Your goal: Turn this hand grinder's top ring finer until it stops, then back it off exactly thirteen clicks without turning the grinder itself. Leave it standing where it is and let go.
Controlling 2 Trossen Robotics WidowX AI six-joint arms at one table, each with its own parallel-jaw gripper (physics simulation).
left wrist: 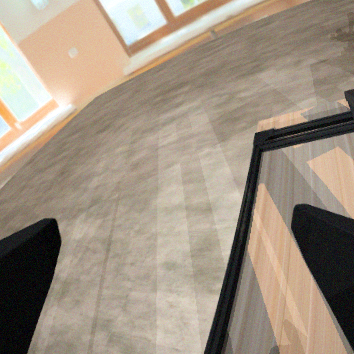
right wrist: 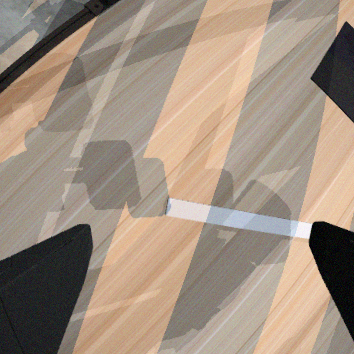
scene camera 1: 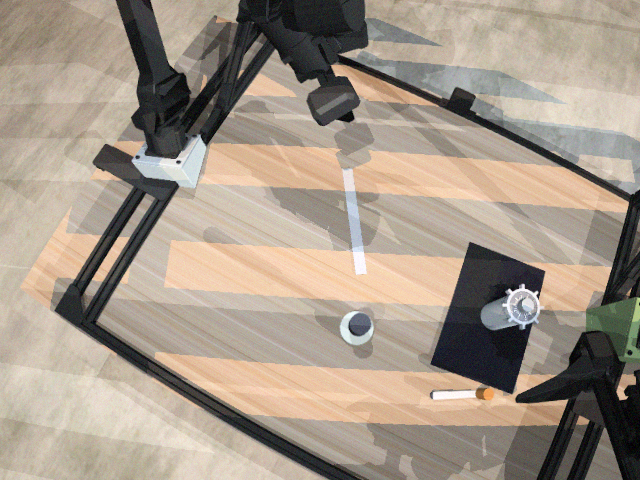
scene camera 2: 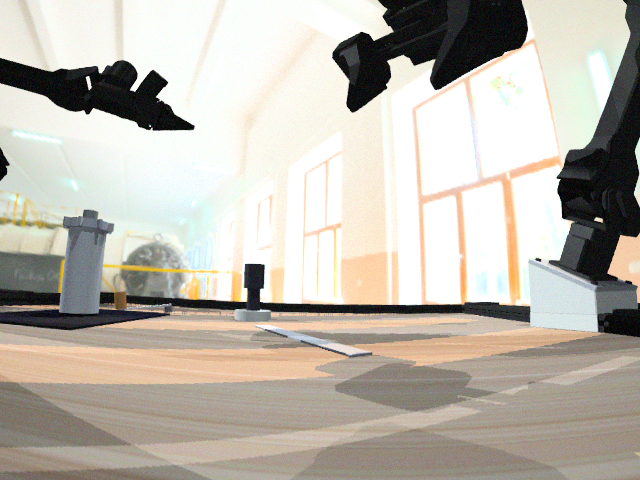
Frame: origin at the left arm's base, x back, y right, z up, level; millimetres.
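Seen in the pictures: left gripper, fingertip midpoint: [left wrist: 177, 224] [scene camera 1: 526, 444] [scene camera 2: 193, 128]; right gripper, fingertip midpoint: [right wrist: 202, 235] [scene camera 2: 387, 98]; right arm's base at its link origin: [scene camera 1: 166, 146] [scene camera 2: 582, 271].
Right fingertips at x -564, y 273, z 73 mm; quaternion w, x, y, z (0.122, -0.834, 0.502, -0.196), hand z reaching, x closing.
Observation:
Offsets run from my right fingertips to a thing's middle.
The grey hand grinder @[dx +322, dy -260, dz -131 mm] [scene camera 1: 495, 316] [scene camera 2: 81, 273] stands upright on the black mat @[dx +320, dy -260, dz -205 mm] [scene camera 1: 457, 330] [scene camera 2: 36, 320]. Its lobed top ring @[dx +322, dy -260, dz -83 mm] [scene camera 1: 508, 298] [scene camera 2: 74, 222] surrounds a small central knob. Click marks are too small to read. My left gripper [scene camera 1: 519, 399] [scene camera 2: 192, 127] [left wrist: 177, 224] is open and empty, raised above the table; in scene camera 1 its tip shows below and right of the mat. My right gripper [scene camera 1: 342, 111] [scene camera 2: 395, 98] [right wrist: 202, 235] is open and empty, high above the table, up and left of the grinder in scene camera 1. The grinder does not show in either wrist view.
A white strip @[dx +46, dy -116, dz -205 mm] [scene camera 1: 354, 222] [scene camera 2: 315, 341] [right wrist: 250, 219] lies mid-table. A dark-handled piece with a pale round base @[dx +77, dy -315, dz -161 mm] [scene camera 1: 360, 324] [scene camera 2: 253, 279] stands left of the mat in scene camera 1. A white stick with an orange end @[dx +272, dy -405, dz -189 mm] [scene camera 1: 454, 394] lies near the mat's lower edge. Black rails border the table.

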